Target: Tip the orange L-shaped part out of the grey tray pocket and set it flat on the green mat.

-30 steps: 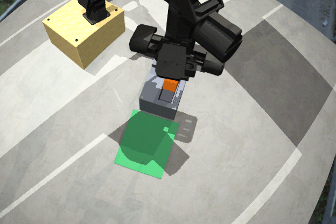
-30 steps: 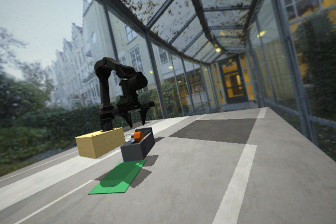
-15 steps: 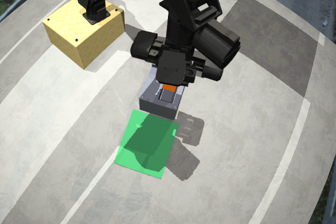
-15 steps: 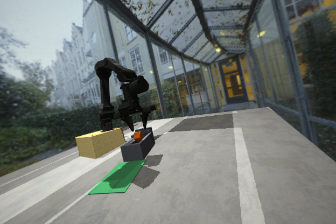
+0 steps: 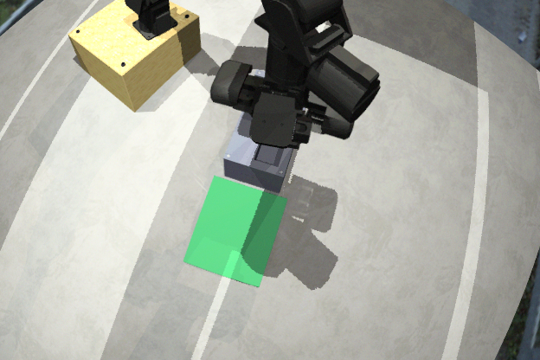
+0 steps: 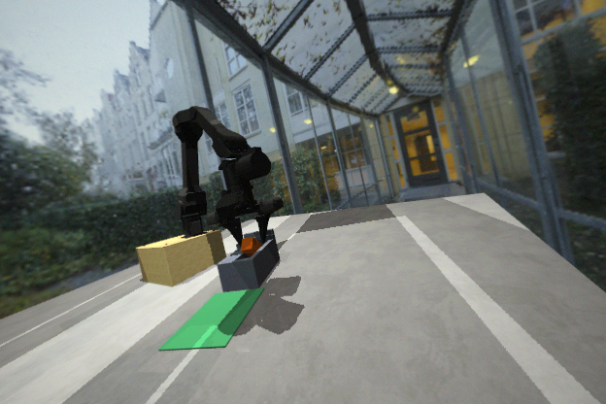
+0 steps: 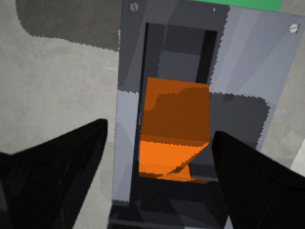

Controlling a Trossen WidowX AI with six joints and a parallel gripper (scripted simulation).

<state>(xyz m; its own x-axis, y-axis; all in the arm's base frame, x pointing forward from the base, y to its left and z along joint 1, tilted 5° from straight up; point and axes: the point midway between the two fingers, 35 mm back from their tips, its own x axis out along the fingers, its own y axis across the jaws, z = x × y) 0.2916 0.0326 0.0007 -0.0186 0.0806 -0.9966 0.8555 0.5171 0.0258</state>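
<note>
Now: the orange L-shaped part 4 cm below my gripper tip, 3 cm behind it and 2 cm to the left of it. Round my gripper tip: green mat 13 cm to the right, 9 cm below, 6 cm ahead.
</note>
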